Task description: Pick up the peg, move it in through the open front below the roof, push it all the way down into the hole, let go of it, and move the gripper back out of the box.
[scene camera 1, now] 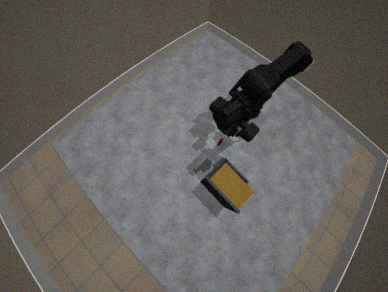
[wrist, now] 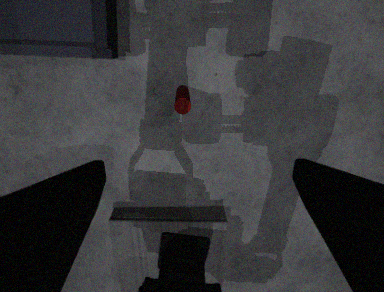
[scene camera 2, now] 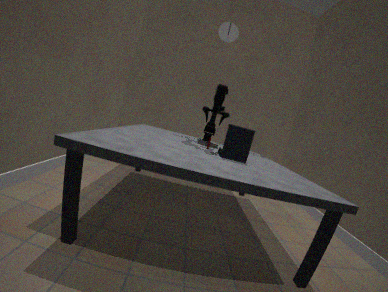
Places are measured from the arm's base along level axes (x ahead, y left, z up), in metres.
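Where they show: gripper, fingertip midpoint: [wrist: 200, 169] [scene camera 2: 212, 123]; arm's base at its link origin: [wrist: 183, 252] [scene camera 2: 206, 140].
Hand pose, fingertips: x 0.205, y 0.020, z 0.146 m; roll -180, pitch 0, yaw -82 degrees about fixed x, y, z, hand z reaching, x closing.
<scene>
Each offset is from my fingertips to the centre of the thing. "pt": to the spot under its first point. Level surfaces: height alone.
The red peg @(dx +0.006, dy +0.009, dz -0.139 m) [scene camera 1: 220, 142] [scene camera 2: 209, 144] [wrist: 183, 104] stands upright on the table, a little apart from the box. The box @(dx +0.110, dy +0.172, dz -0.078 m) [scene camera 2: 239, 143] [wrist: 47, 25] has dark walls and a yellow roof @(pt dx +0.143, dy +0.175, dz +0.024 m) [scene camera 1: 232, 185]; part of it shows at the top left of the wrist view. The hole under the roof does not show. My gripper [scene camera 1: 234, 123] [scene camera 2: 214, 123] [wrist: 200, 169] is wide open and empty, pointing down above the table. In the wrist view the peg lies ahead of the fingertips and slightly left of the midline between them; the fingers do not touch it.
The arm's base [scene camera 2: 207, 135] stands behind the peg, and its plate [wrist: 167, 214] shows low in the wrist view. Arm shadows fall around the peg. The grey table @(dz -0.179 m) [scene camera 1: 135, 115] [scene camera 2: 125, 145] carries the peg, box and arm.
</scene>
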